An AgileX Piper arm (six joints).
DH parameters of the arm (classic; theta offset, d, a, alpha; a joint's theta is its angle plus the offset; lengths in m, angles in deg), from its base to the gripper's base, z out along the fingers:
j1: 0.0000 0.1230 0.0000 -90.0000
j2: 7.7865 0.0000 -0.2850 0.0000
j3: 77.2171 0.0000 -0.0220 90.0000
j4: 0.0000 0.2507 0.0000 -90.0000
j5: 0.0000 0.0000 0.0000 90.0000
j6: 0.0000 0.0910 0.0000 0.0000
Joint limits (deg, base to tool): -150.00..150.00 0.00..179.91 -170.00..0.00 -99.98..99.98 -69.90..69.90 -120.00..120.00
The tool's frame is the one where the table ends.
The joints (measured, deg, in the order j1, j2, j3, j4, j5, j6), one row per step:
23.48, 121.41, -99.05, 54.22, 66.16, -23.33
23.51, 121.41, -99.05, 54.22, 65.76, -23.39
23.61, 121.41, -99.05, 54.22, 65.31, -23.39
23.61, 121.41, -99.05, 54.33, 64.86, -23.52
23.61, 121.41, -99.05, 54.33, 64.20, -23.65
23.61, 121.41, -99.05, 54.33, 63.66, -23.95
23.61, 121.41, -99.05, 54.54, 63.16, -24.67
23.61, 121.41, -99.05, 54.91, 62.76, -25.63
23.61, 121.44, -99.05, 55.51, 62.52, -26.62
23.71, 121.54, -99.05, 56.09, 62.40, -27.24
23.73, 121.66, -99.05, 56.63, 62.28, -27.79
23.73, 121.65, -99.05, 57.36, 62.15, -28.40
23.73, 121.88, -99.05, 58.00, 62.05, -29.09
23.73, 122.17, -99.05, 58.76, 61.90, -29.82
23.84, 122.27, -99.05, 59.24, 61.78, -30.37
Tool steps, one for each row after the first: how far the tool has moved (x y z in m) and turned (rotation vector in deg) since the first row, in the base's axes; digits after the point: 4 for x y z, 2 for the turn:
0.0005, 0.0002, 0.0000, 0.01, -0.30, -0.24
0.0008, 0.0010, -0.0001, 0.01, -0.58, -0.49
0.0015, 0.0011, 0.0000, 0.13, -0.93, -0.79
0.0026, 0.0012, 0.0000, 0.14, -1.44, -1.22
0.0034, 0.0012, 0.0000, 0.17, -2.02, -1.45
0.0042, 0.0014, 0.0002, 0.40, -2.81, -1.45
0.0048, 0.0018, 0.0006, 0.77, -3.66, -1.27
0.0053, 0.0023, 0.0010, 1.33, -4.32, -1.04
0.0052, 0.0036, 0.0009, 1.82, -4.56, -0.84
0.0055, 0.0043, 0.0005, 2.26, -4.75, -0.76
0.0057, 0.0049, 0.0014, 2.92, -5.04, -0.74
0.0063, 0.0056, 0.0003, 3.41, -5.19, -0.63
0.0071, 0.0065, -0.0011, 3.97, -5.31, -0.58
0.0070, 0.0077, -0.0014, 4.36, -5.54, -0.41

